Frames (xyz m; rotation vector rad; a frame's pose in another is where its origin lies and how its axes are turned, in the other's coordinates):
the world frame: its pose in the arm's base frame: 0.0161 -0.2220 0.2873 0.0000 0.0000 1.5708
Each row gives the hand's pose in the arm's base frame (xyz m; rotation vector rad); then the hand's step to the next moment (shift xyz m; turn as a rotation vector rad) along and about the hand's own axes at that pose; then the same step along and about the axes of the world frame.
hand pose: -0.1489 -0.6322 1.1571 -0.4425 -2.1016 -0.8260
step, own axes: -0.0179 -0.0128 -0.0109 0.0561 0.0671 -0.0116
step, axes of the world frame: -0.0172 -0.0098 -0.0145 0.0420 -0.0102 0.0769
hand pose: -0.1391 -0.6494 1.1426 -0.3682 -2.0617 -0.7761
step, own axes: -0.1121 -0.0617 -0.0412 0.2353 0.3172 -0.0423
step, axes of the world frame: -0.0705 -0.0581 -0.0986 0.2074 -0.0573 0.3339
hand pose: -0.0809 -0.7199 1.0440 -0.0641 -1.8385 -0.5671
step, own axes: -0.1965 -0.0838 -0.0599 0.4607 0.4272 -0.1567
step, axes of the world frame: -0.0526 -0.0940 -0.1940 0.2048 -0.1155 0.6033
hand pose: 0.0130 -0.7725 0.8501 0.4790 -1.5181 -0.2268
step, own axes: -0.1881 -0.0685 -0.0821 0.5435 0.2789 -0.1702
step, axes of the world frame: 0.0337 -0.0810 -0.1978 0.0395 -0.1558 0.6134
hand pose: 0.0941 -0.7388 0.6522 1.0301 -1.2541 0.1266
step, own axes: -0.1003 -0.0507 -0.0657 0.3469 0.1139 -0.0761
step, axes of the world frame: 0.0606 -0.0404 -0.1079 -0.0340 -0.1141 0.3535
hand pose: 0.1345 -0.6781 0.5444 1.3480 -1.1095 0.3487
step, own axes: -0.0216 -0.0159 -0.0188 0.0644 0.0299 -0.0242
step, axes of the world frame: 0.0207 -0.0097 -0.0234 0.0049 -0.0188 0.0724
